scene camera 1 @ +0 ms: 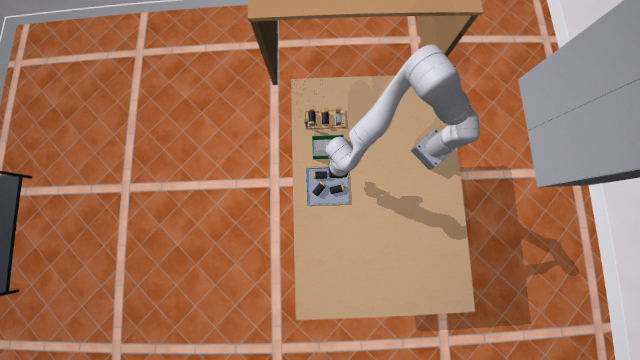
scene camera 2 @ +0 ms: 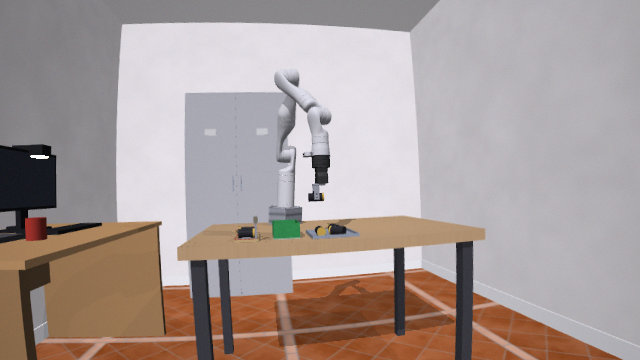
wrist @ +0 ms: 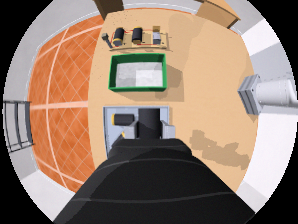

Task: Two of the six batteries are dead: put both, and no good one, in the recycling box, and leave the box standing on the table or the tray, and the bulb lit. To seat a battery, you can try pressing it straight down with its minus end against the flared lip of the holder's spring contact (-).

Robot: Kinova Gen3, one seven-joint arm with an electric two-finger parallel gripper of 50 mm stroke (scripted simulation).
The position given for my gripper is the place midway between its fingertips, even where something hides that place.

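Observation:
Scene camera 1 view: a tray (scene camera 1: 325, 197). Wrist view: the tray again (wrist: 111, 132), together with my gripper (wrist: 149, 126).

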